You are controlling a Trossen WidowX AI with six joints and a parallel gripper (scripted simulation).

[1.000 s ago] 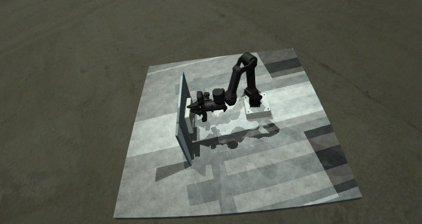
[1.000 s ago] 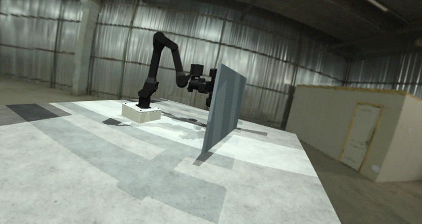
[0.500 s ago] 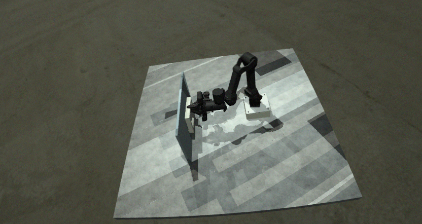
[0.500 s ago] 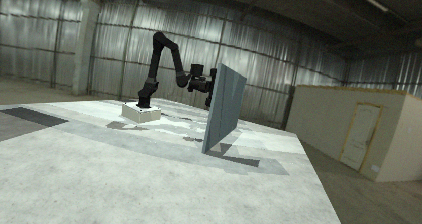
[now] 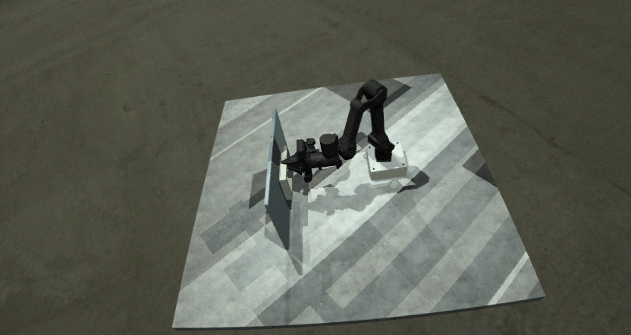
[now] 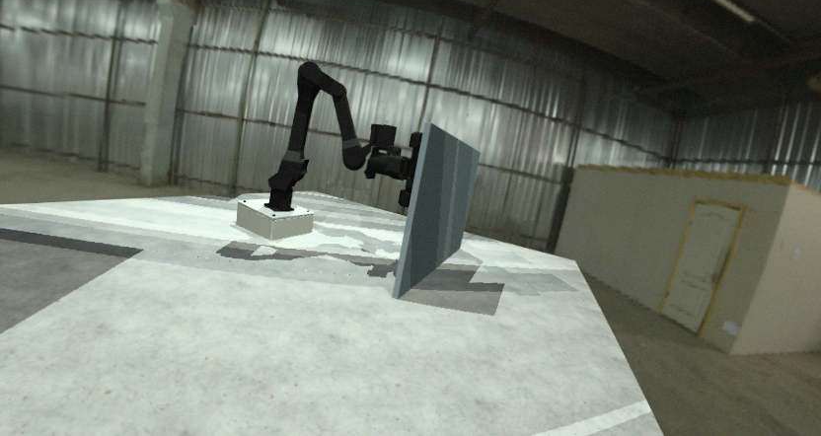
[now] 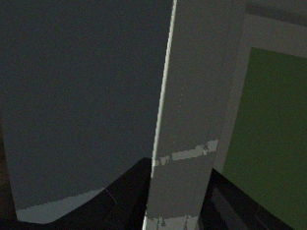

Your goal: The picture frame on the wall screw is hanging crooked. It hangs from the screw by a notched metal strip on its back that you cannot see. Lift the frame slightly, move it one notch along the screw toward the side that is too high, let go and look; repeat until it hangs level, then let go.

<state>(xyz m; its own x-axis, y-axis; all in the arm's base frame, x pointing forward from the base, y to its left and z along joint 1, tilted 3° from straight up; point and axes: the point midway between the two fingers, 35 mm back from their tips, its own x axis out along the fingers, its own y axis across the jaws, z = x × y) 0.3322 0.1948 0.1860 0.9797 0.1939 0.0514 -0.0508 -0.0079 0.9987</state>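
Right now my gripper tip is 50 mm above the picture frame. Also, from my gripper tip: grey-blue wall panel 10 mm ahead, 10 mm to the left, 70 mm below.
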